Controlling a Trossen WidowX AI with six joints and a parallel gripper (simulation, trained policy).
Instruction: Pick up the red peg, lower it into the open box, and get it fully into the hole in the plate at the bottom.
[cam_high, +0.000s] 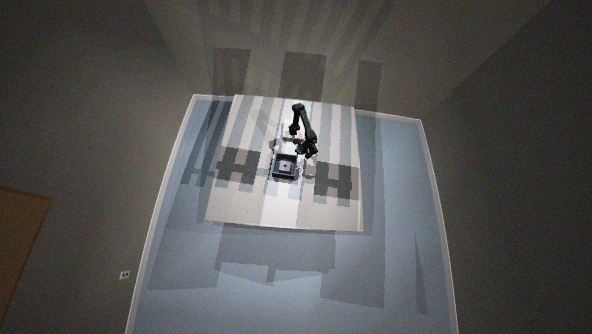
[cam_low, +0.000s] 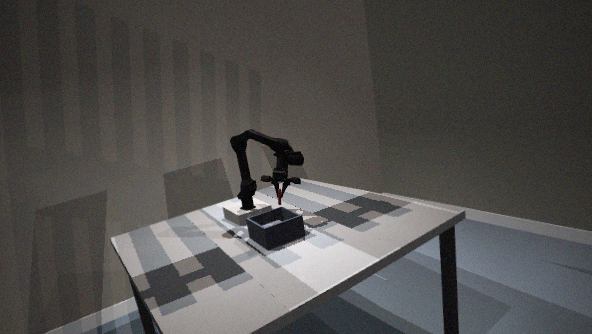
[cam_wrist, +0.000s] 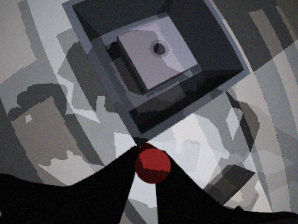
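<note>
Right now the grey plate is 7 cm ahead of my gripper tip, 11 cm to the right of it and 10 cm below it. From my gripper tip the other things lie so: dark box: 7 cm ahead, 11 cm to the right, 12 cm below; then red peg: right at my gripper tip.
</note>
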